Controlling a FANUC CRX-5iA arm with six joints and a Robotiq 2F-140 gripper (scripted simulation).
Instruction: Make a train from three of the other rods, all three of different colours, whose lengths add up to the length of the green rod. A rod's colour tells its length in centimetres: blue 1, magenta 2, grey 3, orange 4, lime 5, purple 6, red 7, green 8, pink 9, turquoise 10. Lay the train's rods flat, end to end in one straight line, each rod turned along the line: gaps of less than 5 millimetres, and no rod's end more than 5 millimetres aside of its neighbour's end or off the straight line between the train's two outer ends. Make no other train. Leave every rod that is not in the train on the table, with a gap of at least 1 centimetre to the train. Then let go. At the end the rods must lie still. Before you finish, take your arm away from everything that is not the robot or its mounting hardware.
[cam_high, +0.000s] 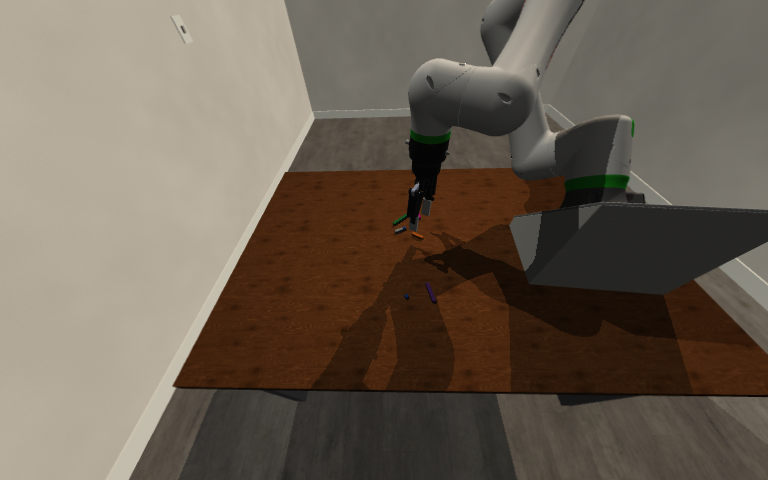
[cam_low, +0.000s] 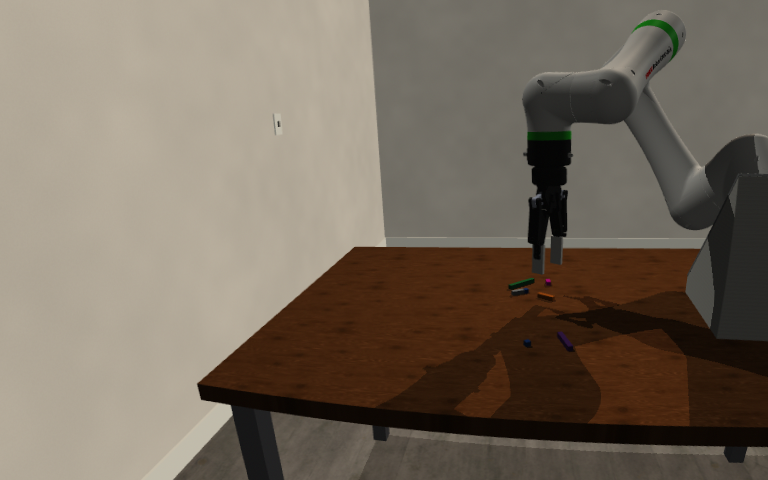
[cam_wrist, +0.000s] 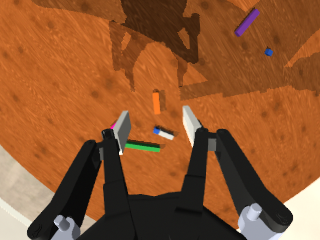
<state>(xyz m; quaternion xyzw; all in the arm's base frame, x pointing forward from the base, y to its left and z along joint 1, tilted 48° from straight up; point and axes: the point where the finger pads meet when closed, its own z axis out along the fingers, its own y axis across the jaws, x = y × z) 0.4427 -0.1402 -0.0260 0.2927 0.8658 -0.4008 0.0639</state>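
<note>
My gripper is now 100 mm above the orange rod. The rest, counted from my hand: green rod: 100 mm below, 90 mm to the right, 50 mm ahead; then magenta rod: 100 mm to the right, 100 mm below, 10 mm behind; then grey rod: 100 mm below, 60 mm ahead, 30 mm to the right.
</note>
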